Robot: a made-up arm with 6 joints.
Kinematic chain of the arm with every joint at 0, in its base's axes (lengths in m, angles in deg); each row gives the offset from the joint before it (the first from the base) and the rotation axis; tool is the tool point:
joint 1: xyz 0 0 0.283 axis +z
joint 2: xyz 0 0 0 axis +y
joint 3: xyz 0 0 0.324 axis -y
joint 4: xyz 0 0 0 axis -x
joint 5: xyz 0.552 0 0 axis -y
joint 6: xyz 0 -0.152 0 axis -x
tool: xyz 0 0 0
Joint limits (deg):
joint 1: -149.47..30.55
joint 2: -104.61..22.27
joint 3: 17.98..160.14
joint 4: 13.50..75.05
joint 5: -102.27..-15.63
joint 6: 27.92..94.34
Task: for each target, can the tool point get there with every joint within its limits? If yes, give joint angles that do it. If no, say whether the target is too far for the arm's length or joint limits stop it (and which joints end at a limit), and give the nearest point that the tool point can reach.
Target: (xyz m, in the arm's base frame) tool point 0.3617 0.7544 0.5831
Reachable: yes | joints -124.77 -64.84 90.63 28.88 -92.18 70.57
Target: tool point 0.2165 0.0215 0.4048
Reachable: no: joint limits stop it (at a limit: joint 1, joint 3, joint 4) | nearest point 0.4790 0.3280 0.6404 | short by 0.467 m
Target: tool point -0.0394 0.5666 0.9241
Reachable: yes | joints -96.50 -19.05 113.05 47.17 -33.25 66.90
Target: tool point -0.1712 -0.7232 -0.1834
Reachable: no: joint limits stop it (at a limit: joint 1, joint 3, joint 4) | nearest point -0.3811 -0.3966 -0.1968 | short by 0.389 m
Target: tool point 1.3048 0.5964 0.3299
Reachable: no: too far | nearest point 0.7508 0.4883 0.3124 | short by 0.565 m
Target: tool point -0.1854 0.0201 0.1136
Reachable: no: joint limits stop it (at a limit: joint 3, joint 4) | nearest point -0.5017 0.0544 -0.1754 | short by 0.430 m
